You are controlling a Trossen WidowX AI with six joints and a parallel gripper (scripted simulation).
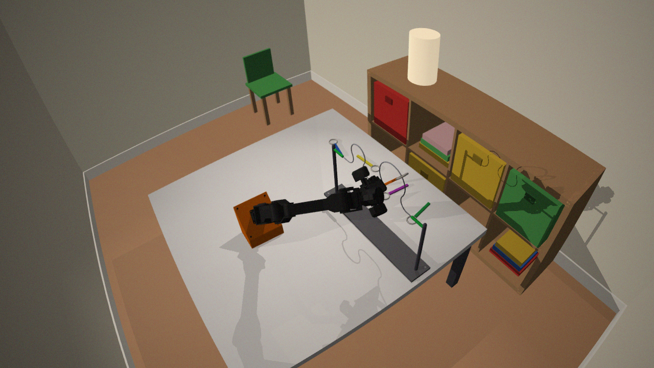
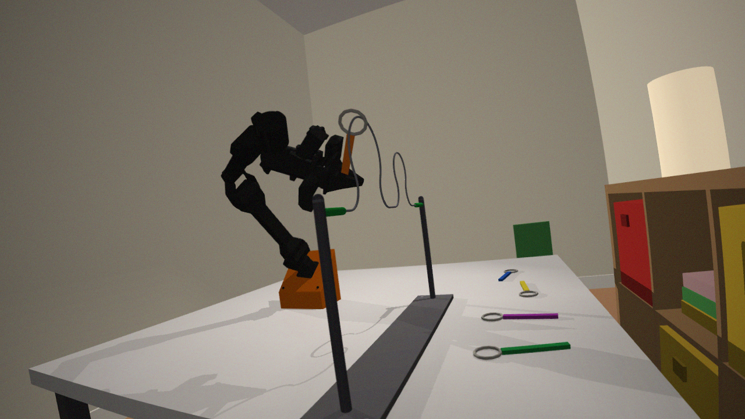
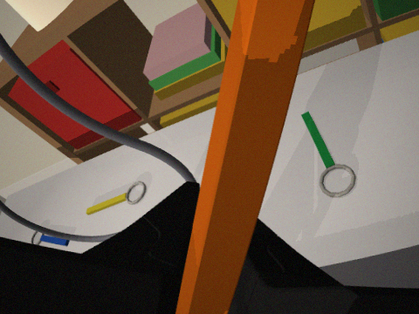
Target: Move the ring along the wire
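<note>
The ring with orange handle lies 2 cm ahead of my gripper tip, 6 cm to the right of it and 7 cm above it. Also, from my gripper tip: purple-handled ring 22 cm ahead, 22 cm to the left, 34 cm below; green-handled ring 24 cm ahead, 3 cm to the left, 34 cm below.
</note>
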